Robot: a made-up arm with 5 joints.
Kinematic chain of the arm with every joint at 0, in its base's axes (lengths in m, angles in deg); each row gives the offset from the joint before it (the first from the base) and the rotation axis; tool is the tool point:
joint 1: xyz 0 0 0.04 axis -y
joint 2: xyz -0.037 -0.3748 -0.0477 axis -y
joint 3: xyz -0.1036 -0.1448 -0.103 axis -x
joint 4: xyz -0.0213 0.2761 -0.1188 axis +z
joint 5: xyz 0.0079 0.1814 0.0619 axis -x
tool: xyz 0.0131 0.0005 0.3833
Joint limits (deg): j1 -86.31..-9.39 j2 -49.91..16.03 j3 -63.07..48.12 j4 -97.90..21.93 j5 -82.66..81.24
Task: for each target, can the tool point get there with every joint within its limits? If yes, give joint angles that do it. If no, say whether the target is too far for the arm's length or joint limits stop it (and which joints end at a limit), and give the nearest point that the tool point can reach.
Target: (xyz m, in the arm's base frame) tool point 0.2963 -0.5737 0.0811
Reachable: yes | joints -55.47 -20.74 -51.71 -67.21 -0.41
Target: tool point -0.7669 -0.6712 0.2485
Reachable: no: joint limits stop it (at a limit: joint 3, joint 5) | nearest point -0.4699 -0.3691 0.1678 | short by 0.431 m
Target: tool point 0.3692 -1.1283 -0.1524
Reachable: no: joint limits stop it (at a limit: joint 2, joint 3, joint 4) | nearest point 0.2170 -0.6982 -0.0731 | short by 0.463 m
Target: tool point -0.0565 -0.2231 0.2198
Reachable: yes | joints -33.02 4.60 2.64 -34.22 -24.47
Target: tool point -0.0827 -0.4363 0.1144
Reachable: yes | joints -59.79 -2.72 -15.25 11.58 -67.95
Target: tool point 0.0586 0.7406 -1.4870
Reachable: no: too far | nearest point -0.0656 0.0434 -0.7300 | short by 1.037 m
